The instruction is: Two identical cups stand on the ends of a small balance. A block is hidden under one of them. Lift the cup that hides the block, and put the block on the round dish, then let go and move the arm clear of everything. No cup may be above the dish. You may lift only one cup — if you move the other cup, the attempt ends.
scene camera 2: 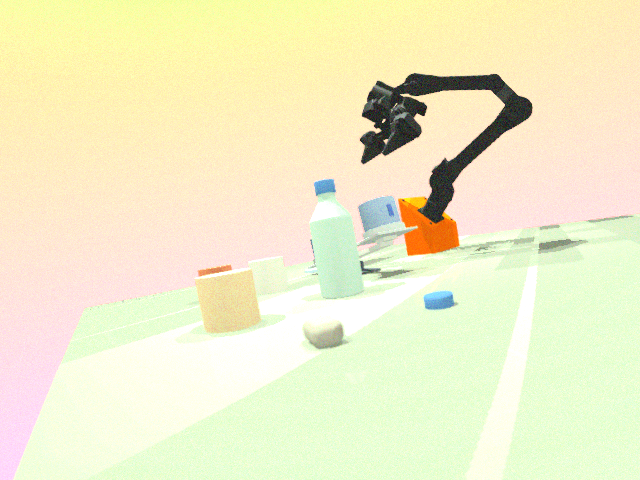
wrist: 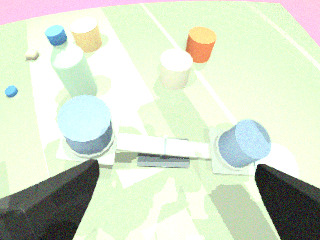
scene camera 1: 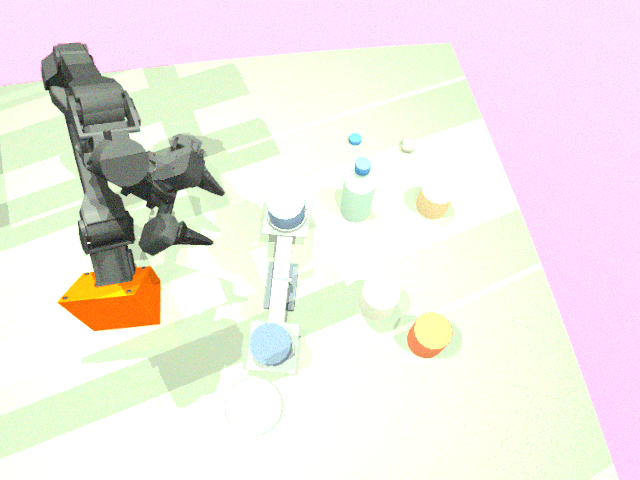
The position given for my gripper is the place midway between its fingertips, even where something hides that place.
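Note:
A cup (scene camera 1: 270, 344) and a cup (scene camera 1: 286, 206) are visible. A tan cylinder (scene camera 2: 228, 302) (wrist: 85, 32) (scene camera 1: 436, 193) is present, as is a white cylinder (scene camera 1: 380, 294) (wrist: 175, 64). Also visible: a pale green bottle (scene camera 2: 333, 236) (wrist: 68, 60) (scene camera 1: 359, 185) and a beige lump (scene camera 2: 323, 331). My gripper (scene camera 1: 218, 218) holds nothing and is open.

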